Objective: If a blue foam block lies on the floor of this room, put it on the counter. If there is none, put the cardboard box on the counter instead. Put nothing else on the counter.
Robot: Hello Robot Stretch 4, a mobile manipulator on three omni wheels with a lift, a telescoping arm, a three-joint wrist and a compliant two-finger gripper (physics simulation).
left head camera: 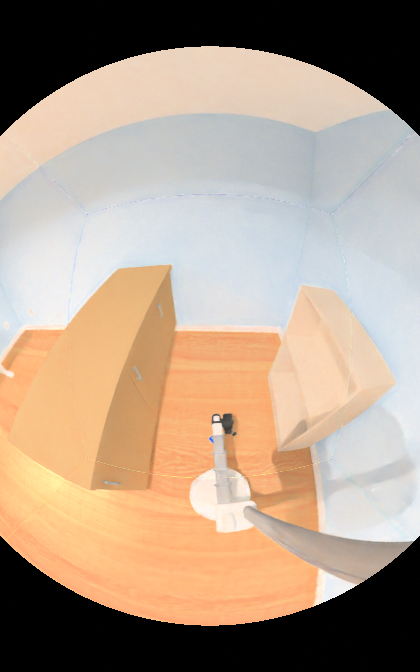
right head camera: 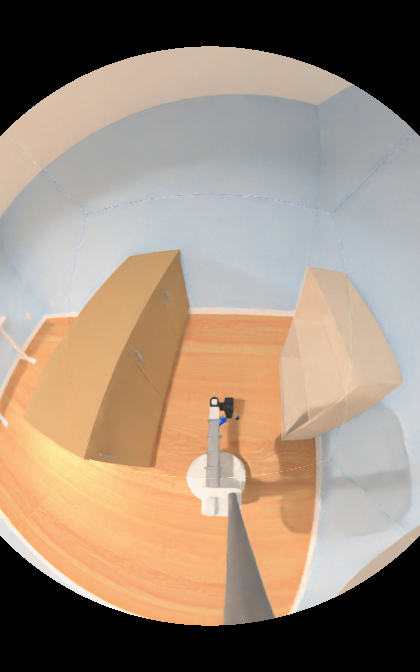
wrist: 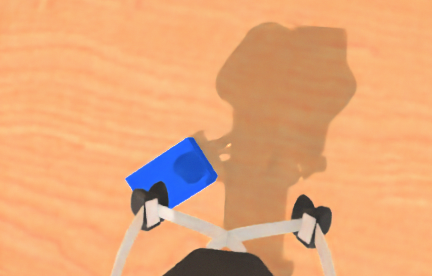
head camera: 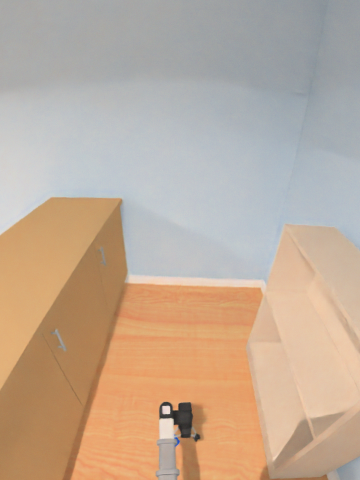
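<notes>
A blue foam block [head camera: 177, 441] [left head camera: 211, 439] [right head camera: 222, 421] [wrist: 162, 172] lies flat on the floor, turned at an angle in the wrist view. The arm partly hides it in the head views. My gripper [head camera: 187, 436] [wrist: 229, 204] is open and empty, pointing down above the floor. In the wrist view its left fingertip overlaps the block's lower left part, and the rest of the block shows ahead of the fingertips, left of their midline. A round shadow falls on the block. The brown counter [head camera: 65, 240] [left head camera: 115, 325] [right head camera: 125, 310] stands on the left. The cardboard box does not show.
A pale open shelf unit [head camera: 325, 240] [left head camera: 350, 340] [right head camera: 350, 320] stands right of the arm, against the wall. My round white base [left head camera: 200, 495] [right head camera: 196, 475] is behind the gripper, between counter and shelf. A thin white leg-like piece [left head camera: 7, 373] [right head camera: 20, 349] shows beyond the counter at far left.
</notes>
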